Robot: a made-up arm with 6 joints.
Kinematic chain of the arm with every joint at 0, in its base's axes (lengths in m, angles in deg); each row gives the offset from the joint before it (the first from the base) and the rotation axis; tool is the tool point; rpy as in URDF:
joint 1: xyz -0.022 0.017 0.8 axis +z
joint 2: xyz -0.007 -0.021 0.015 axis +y
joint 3: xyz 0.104 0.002 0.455 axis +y
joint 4: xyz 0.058 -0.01 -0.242 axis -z
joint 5: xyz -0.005 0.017 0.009 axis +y
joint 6: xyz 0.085 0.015 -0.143 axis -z
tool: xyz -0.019 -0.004 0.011 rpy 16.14 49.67 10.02
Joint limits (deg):
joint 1: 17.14..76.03
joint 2: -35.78..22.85
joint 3: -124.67..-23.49
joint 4: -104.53..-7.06
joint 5: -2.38..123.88
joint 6: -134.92..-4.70
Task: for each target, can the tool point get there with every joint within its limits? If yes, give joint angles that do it. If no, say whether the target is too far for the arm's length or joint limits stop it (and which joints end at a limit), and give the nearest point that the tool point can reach.
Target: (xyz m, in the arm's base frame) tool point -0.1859 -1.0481 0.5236
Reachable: no: too far | nearest point 0.0174 -0.1370 1.0729 | short by 1.083 m
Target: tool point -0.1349 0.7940 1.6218
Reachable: no: too far | nearest point 0.0512 0.5625 1.4242 | short by 0.357 m
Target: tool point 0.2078 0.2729 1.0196
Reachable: yes | joints 44.97 -4.40 -36.54 -90.87 11.70 -67.08
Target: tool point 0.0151 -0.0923 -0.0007
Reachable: no: joint limits stop it (at a limit: joint 1, joint 2, joint 3, joint 6) | nearest point 0.2478 0.0538 0.8030 | short by 0.849 m
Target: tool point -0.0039 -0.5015 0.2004
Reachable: no: joint limits stop it (at a limit: joint 1, joint 2, joint 3, joint 6) | nearest point 0.2458 -0.0163 0.8345 | short by 0.837 m
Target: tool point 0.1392 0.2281 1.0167
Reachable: yes | joints 64.69 -3.07 -49.04 -15.62 97.91 -100.52
